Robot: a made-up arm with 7 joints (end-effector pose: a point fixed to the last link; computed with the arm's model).
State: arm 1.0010 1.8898 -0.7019 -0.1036 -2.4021 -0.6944 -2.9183
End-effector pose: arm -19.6 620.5 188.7 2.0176 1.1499 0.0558
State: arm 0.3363 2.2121 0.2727 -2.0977 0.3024 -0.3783 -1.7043
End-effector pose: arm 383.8 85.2 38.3 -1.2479 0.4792 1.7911
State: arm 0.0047 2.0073 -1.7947 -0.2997 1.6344 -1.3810 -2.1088
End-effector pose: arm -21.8 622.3 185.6 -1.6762 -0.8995 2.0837
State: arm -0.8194 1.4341 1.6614 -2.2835 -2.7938 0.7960 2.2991
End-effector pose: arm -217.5 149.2 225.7 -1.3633 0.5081 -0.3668
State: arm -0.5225 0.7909 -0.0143 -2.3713 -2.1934 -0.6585 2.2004
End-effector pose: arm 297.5 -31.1 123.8 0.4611 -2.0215 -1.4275
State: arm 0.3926 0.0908 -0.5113 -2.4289 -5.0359 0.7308 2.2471
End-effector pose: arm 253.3 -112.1 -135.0 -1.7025 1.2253 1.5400
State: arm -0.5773 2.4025 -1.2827 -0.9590 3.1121 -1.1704 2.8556
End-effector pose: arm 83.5 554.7 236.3 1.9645 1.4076 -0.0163
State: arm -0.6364 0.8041 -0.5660 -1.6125 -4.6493 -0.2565 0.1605
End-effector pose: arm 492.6 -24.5 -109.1 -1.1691 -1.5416 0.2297
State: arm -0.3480 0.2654 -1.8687 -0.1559 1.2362 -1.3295 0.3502
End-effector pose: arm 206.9 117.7 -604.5 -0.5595 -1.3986 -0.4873
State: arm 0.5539 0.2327 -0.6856 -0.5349 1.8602 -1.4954 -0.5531
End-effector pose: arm -196.0 25.2 -611.8 1.1823 -0.7795 0.6010
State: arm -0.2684 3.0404 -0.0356 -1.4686 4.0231 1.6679 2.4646
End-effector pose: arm 296.9 18.2 442.1 -0.6264 1.0161 1.9687
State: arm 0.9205 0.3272 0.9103 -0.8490 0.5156 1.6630 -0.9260
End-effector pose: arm -340.6 358.2 -374.6 -0.5120 0.7976 0.7203
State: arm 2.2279 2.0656 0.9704 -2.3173 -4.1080 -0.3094 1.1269
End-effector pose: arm 106.9 124.5 -295.7 -0.6615 -0.0456 1.5091
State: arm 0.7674 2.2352 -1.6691 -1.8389 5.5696 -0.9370 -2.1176
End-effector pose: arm -243.7 379.8 -70.4 1.0829 1.3436 2.0713
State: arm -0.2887 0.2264 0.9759 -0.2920 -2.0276 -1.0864 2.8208
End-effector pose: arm 235.2 206.3 -569.6 -1.0715 -0.1867 1.2302
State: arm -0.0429 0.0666 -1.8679 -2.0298 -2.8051 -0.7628 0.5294
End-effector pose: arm -110.2 -353.7 -179.7 -0.1263 1.3919 1.5958
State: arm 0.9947 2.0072 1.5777 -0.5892 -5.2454 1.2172 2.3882
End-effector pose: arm 210.4 505.6 331.2 0.6524 1.3223 -2.6156
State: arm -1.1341 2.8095 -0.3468 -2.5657 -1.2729 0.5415 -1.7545
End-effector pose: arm 167.9 -8.8 212.0 -1.0676 -1.5392 -0.3903
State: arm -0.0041 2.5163 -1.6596 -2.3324 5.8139 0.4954 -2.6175
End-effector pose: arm -28.3 297.0 -150.5 0.3591 -0.6340 1.5943
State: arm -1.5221 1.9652 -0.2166 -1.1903 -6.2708 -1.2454 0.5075
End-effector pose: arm 73.3 311.2 482.3 -1.1317 2.0182 1.5638
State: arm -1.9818 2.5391 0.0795 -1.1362 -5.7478 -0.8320 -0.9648
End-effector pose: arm -410.4 277.7 313.6 -2.0738 0.4374 -0.5103
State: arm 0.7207 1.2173 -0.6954 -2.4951 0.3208 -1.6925 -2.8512
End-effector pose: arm 71.0 -20.5 -280.5 -2.5048 1.8128 0.5221
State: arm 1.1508 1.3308 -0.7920 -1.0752 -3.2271 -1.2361 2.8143
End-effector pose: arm -334.2 398.1 -288.6 0.5085 1.9006 -1.2515
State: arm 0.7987 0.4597 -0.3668 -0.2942 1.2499 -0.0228 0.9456
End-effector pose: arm -398.3 209.9 -468.6 0.7213 0.0323 1.8301
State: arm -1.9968 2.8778 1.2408 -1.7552 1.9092 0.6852 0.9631
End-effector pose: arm -441.1 -138.2 -110.6 -0.0280 2.4092 1.3204
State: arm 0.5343 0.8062 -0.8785 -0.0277 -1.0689 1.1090 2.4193
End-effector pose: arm -297.0 440.7 -368.7 1.6655 -0.3137 -0.1279
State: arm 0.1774 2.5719 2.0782 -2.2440 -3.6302 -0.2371 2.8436
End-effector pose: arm -115.5 -222.6 254.8 -1.3993 0.9161 0.1391
